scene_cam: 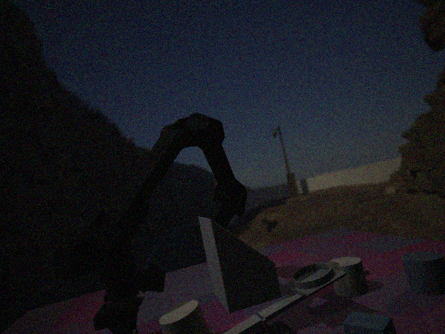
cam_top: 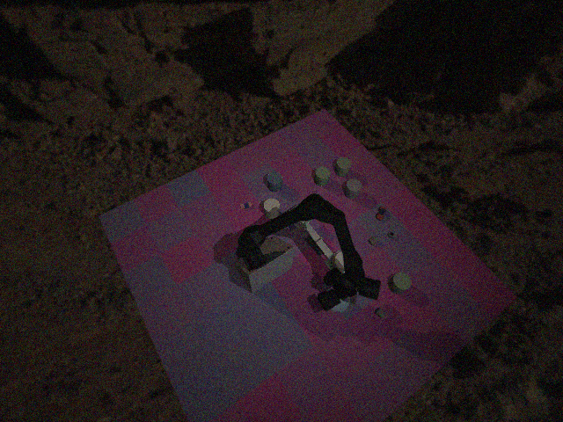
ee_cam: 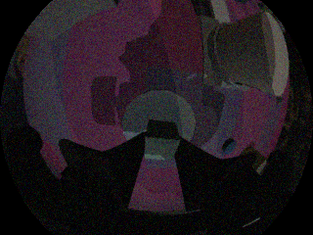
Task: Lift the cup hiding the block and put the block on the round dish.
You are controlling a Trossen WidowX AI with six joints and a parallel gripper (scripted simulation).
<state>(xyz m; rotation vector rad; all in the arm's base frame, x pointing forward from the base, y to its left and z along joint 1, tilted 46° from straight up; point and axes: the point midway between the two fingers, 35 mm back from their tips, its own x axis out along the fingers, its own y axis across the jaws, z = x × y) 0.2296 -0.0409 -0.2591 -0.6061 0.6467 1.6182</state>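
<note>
The round dish is 20 mm below my gripper tip. Also, from my gripper tip: small balance (50 mm ahead, 240 mm to the left, 10 mm above); grey-blue cup (20 mm ahead, 580 mm to the left, 10 mm above).
</note>
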